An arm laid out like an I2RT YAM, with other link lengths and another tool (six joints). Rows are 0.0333 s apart.
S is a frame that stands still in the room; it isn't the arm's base.
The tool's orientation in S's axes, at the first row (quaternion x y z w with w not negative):
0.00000 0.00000 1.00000 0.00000
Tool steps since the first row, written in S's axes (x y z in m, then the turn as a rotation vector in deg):
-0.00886 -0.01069 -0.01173 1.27 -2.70 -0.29
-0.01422 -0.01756 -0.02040 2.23 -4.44 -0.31
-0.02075 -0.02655 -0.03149 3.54 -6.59 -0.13
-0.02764 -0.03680 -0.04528 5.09 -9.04 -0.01
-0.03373 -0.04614 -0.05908 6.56 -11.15 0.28
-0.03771 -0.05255 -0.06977 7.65 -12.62 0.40
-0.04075 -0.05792 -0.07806 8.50 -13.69 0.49
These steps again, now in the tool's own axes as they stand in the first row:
0.00886 0.01069 -0.01173 -1.27 2.70 -0.29
0.01422 0.01756 -0.02040 -2.23 4.44 -0.31
0.02075 0.02655 -0.03149 -3.54 6.59 -0.13
0.02764 0.03680 -0.04528 -5.09 9.04 -0.01
0.03373 0.04614 -0.05908 -6.56 11.15 0.28
0.03771 0.05255 -0.06977 -7.65 12.62 0.40
0.04075 0.05792 -0.07806 -8.50 13.69 0.49

